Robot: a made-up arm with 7 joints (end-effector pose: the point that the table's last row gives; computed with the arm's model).
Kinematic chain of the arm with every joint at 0, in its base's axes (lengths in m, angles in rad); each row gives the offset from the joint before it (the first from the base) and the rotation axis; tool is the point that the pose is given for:
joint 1: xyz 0 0 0.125 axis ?
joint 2: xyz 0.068 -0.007 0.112 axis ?
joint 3: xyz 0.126 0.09 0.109 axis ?
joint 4: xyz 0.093 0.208 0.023 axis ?
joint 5: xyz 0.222 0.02 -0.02 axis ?
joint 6: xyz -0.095 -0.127 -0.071 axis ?
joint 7: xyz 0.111 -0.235 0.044 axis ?
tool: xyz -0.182 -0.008 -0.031
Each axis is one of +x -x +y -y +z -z.
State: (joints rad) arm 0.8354 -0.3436 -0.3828 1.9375 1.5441 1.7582 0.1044
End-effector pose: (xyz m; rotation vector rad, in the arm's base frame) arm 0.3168 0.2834 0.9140 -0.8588 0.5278 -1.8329
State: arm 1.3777 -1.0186 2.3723 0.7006 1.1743 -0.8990 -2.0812
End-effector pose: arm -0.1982 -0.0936 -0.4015 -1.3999 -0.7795 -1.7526
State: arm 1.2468 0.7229 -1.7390 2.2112 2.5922 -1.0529 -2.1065
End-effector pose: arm 0.4265 -0.1498 0.6631 -0.2948 -0.1341 2.5199
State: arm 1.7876 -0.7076 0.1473 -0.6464 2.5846 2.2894 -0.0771
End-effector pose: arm 0.5065 -0.4355 0.0159 1.6159 1.0555 2.0652
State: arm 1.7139 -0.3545 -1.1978 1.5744 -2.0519 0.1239 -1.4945
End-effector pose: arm -0.3250 -0.3033 0.3265 1.2905 0.3258 -0.5700
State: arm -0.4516 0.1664 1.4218 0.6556 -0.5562 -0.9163 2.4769
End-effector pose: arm 0.2274 -0.1315 0.5076 2.1295 1.6521 -1.2386
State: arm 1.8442 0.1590 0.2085 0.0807 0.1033 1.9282 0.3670
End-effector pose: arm 0.3396 0.1057 0.3304 -2.4094 -0.0179 -0.2929
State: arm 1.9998 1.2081 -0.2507 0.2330 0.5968 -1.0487 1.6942
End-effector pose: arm 0.5529 0.0236 0.4687 0.0938 0.5441 1.9426
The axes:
joint 1: +x
joint 2: +y
joint 3: -z
joint 4: +x
joint 5: +z
joint 6: +x
joint 7: +y

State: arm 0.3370 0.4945 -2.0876 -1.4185 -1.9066 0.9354 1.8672
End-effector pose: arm 0.1639 -0.0737 0.1368 0.8054 0.4901 1.5343
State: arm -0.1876 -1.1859 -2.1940 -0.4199 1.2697 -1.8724 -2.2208
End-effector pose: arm -0.3253 0.2021 -0.1579 -0.7233 -0.8460 -0.8471
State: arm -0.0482 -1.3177 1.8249 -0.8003 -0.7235 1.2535 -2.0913
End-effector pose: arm 0.0473 -0.2104 0.1441 1.0237 0.9545 1.8117
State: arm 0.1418 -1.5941 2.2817 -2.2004 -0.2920 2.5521 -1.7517
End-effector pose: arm -0.0192 -0.2596 0.0645 0.2818 1.1422 2.3760
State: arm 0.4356 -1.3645 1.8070 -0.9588 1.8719 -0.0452 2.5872
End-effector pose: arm 0.1939 -0.7708 0.3185 0.0685 2.0416 0.6488
